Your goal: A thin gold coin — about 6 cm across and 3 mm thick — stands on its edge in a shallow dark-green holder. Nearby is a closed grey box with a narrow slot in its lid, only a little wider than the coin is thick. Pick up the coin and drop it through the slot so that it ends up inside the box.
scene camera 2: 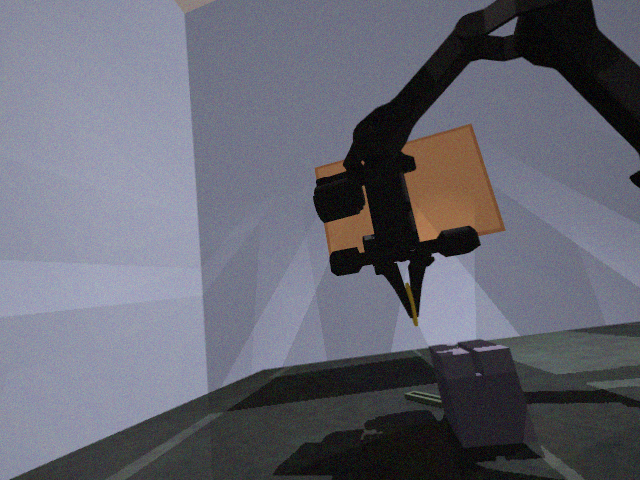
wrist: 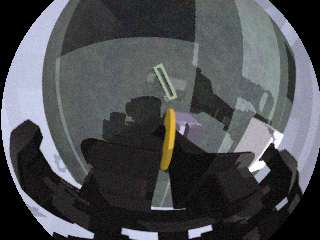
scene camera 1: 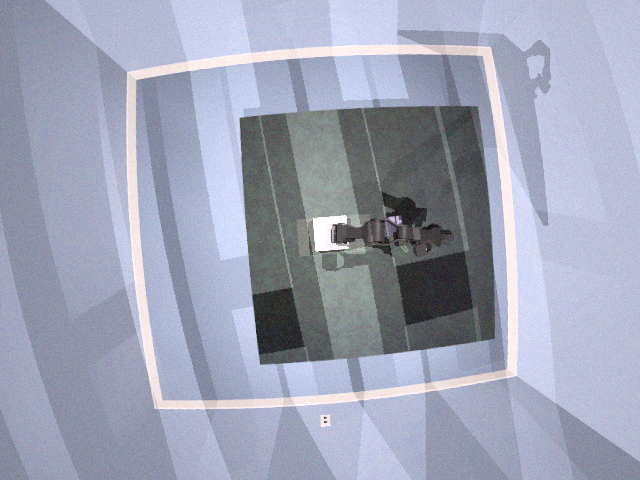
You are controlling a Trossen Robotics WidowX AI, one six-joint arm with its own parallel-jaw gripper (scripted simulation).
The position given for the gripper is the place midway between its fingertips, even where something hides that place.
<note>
The gripper (scene camera 2: 414, 317) holds a gold coin.
The gripper shows as well in the wrist view (wrist: 165, 129).
</note>
